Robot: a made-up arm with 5 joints.
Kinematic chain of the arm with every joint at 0, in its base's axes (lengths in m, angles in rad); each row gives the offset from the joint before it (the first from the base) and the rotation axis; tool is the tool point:
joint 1: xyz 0 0 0.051 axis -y
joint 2: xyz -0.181 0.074 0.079 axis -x
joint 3: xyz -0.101 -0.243 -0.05 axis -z
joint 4: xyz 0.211 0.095 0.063 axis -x
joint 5: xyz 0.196 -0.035 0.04 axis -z
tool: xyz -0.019 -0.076 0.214
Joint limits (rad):
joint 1: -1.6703..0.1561
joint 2: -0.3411..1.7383
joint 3: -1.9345..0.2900
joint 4: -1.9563..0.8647
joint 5: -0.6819..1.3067
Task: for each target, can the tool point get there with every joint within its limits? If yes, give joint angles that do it. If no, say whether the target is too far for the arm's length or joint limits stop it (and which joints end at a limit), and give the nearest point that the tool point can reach.
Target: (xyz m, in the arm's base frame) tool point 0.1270 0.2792 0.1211
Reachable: yes | joints -1.3609 0.9689 -1.1833 -0.4103 0.1398
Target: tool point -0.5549 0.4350 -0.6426
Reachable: no: joint limits stop it (at a limit: joint 1, joint 2, joint 4, joint 5) | nearest point -0.4478 0.2943 -0.1900 | short by 0.486 m
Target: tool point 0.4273 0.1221 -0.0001
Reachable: yes | joints -1.4377 0.7636 -0.0874 0.1035 -0.0487
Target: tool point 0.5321 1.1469 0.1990
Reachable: no: too far | nearest point 0.3959 0.4052 0.1611 | short by 0.755 m
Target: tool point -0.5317 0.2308 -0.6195
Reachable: no: joint limits stop it (at a limit: joint 1, joint 2, joint 4, joint 5) | nearest point -0.4323 0.2932 -0.1938 | short by 0.442 m
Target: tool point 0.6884 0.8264 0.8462
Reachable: no: too far | nearest point 0.3080 0.3180 0.6210 | short by 0.674 m
